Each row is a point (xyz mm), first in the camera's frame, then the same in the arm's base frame.
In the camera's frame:
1: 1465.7 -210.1 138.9
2: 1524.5 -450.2 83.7
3: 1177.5 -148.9 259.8
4: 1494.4 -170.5 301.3
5: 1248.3 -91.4 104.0
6: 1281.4 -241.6 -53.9
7: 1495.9 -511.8 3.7
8: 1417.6 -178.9 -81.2
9: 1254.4 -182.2 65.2
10: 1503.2 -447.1 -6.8
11: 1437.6 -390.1 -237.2
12: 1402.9 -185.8 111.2
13: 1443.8 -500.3 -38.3
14: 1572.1 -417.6 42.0
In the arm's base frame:
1: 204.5 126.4 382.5
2: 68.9 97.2 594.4
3: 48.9 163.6 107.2
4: 228.4 289.1 340.9
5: 160.9 30.5 155.6
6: 92.2 -107.5 313.1
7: 16.2 14.6 631.9
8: 230.6 -99.5 376.6
9: 102.0 -2.1 228.1
10: 71.3 4.2 597.2
11: 107.2 -237.2 564.2
12: 187.0 82.1 327.4
13: -2.0 -40.2 596.2
14: 130.2 68.6 616.8

